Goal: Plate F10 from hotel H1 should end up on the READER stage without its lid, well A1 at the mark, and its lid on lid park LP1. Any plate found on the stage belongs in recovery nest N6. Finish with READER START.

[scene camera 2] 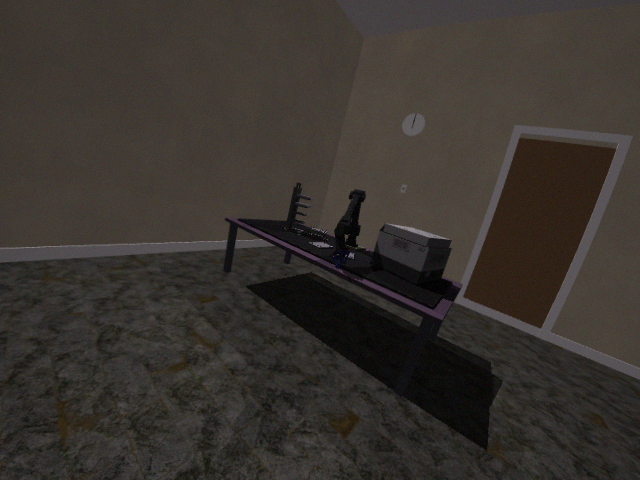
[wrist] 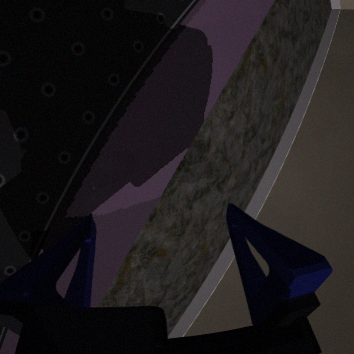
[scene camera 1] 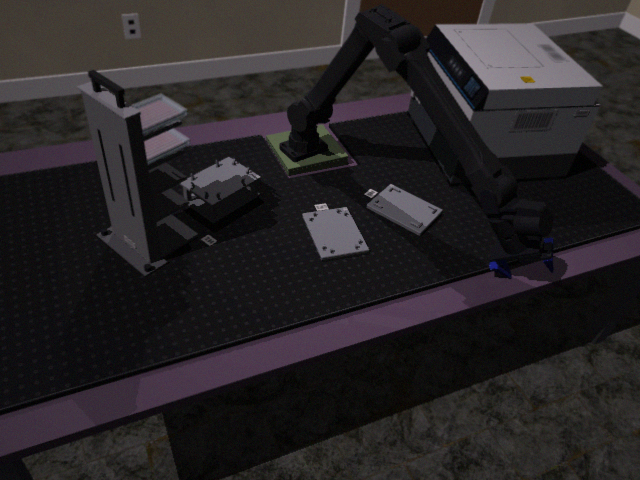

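Pixels of known places: gripper, fingertip midpoint: (scene camera 2: 341,266) (wrist: 159,216) (scene camera 1: 531,273); arm's base at its link origin: (scene camera 2: 350,244) (scene camera 1: 303,149).
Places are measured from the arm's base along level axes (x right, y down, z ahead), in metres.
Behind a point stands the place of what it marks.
Observation:
The grey upright hotel (scene camera 1: 116,170) {x 0.566, y -0.215, z 0.147 m} (scene camera 2: 292,206) {x 0.528, y -0.202, z 0.204 m} stands at the left of the table. An upper plate (scene camera 1: 161,114) {x 0.457, y -0.313, z 0.142 m} and a lower plate (scene camera 1: 164,144) {x 0.459, y -0.242, z 0.141 m}, both pinkish with clear edges, show partly behind its panel. The white reader (scene camera 1: 535,121) {x -0.451, y -0.190, z 0.400 m} (scene camera 2: 408,245) {x -0.493, y -0.201, z 0.417 m} stands at the right; its stage and any plate on it do not show. A flat grey pad (scene camera 1: 334,235) {x 0.132, y 0.002, z 0.343 m} with small posts lies mid-table. A second pad (scene camera 1: 404,210) {x -0.083, y -0.001, z 0.356 m} lies right of it. Their labels are too blurred to read surely. My gripper (scene camera 1: 531,273) {x -0.196, y -0.006, z 0.684 m} (wrist: 159,216) {x -0.196, y -0.006, z 0.684 m} is open and empty above the front table edge, away from the plates.
A grey raised nest (scene camera 1: 219,178) {x 0.303, y -0.049, z 0.069 m} with pins stands right of the hotel. My arm's base stands on a green block (scene camera 1: 317,164) {x 0.003, y 0.004, z 0.076 m}. The arm reaches past the reader's front left side. The purple table edge (scene camera 1: 330,330) {x 0.295, y 0.024, z 0.563 m} (wrist: 120,205) {x -0.189, y 0.024, z 0.671 m} runs along the front.

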